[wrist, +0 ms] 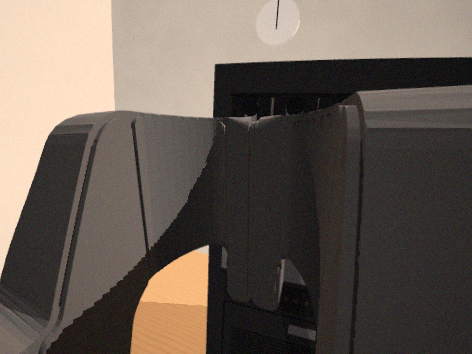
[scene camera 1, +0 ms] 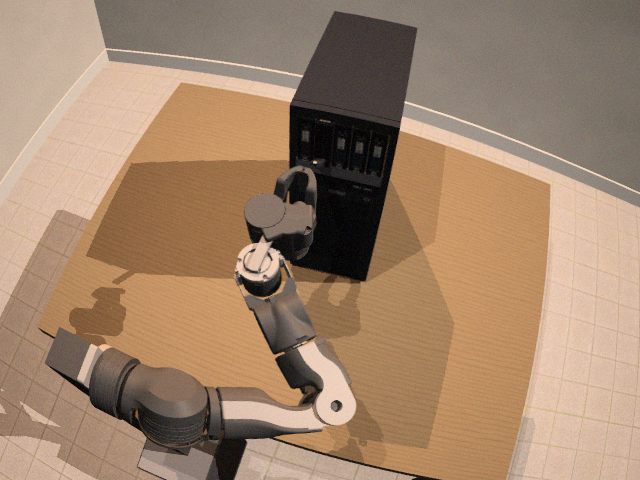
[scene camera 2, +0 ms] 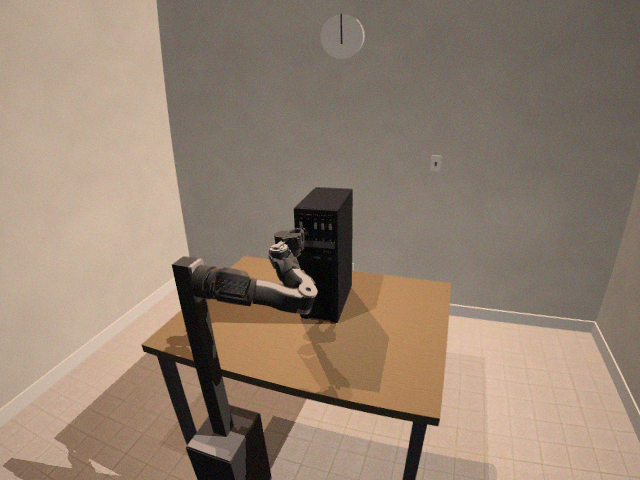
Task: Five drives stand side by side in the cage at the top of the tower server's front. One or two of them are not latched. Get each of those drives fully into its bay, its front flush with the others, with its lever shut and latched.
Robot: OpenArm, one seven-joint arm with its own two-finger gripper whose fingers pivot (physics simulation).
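The black tower server (scene camera 1: 356, 67) (scene camera 2: 344, 248) (wrist: 300, 75) stands upright with its drive cage at the top front. In scene camera 1, four drives show pale labels: the first from the left (scene camera 1: 305, 136), the third (scene camera 1: 341, 143), the fourth (scene camera 1: 359, 147) and the fifth (scene camera 1: 377, 151). In the second bay a lever (scene camera 1: 314, 162) stands out, low and tilted forward, with a bright tip. My gripper (scene camera 1: 301, 169) (scene camera 2: 302, 232) (wrist: 262, 208) is shut, with its fingers together and no object visible between them. It is in front of the cage's lower left part, close to that lever. The fingers hide most of the cage in the wrist view; contact cannot be told.
The server stands on the wooden table (scene camera 1: 491, 232) (scene camera 2: 413, 310) (wrist: 172, 325), near its back edge. The arm reaches over the table from the front left, mounted on a dark post (scene camera 2: 199, 330). A grey wall with a round clock (scene camera 2: 342, 36) (wrist: 278, 22) is behind the server.
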